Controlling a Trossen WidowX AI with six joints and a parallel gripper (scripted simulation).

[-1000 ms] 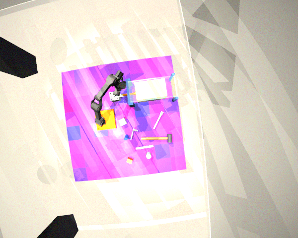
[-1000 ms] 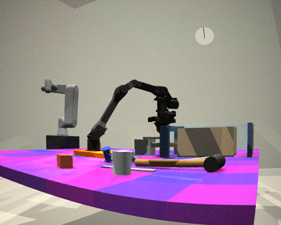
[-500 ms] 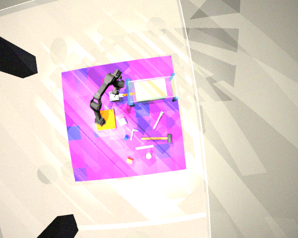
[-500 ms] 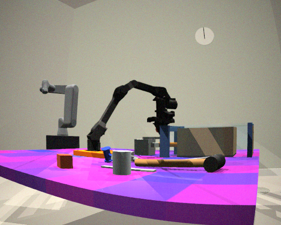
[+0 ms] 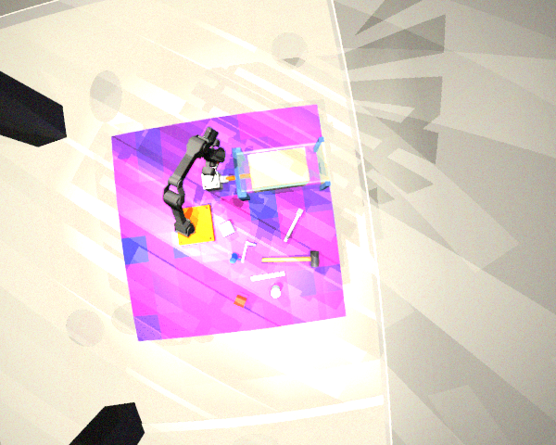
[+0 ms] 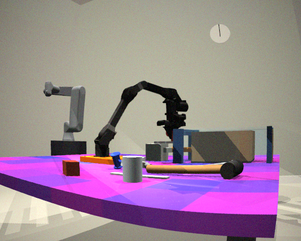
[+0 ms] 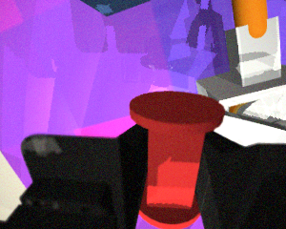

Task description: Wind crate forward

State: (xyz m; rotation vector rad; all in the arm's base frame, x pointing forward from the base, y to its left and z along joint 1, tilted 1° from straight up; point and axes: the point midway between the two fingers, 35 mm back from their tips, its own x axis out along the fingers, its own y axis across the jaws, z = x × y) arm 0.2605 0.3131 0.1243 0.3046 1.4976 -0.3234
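My gripper tip is 9 cm to the left of the hand winch, 8 cm above it and 7 cm past it. Also, from my gripper tip: red-knobbed winch handle 3 cm to the right, 2 cm behind, 1 cm below; red knob 2 cm above; blue frame 10 cm to the right, 10 cm ahead, 1 cm below.
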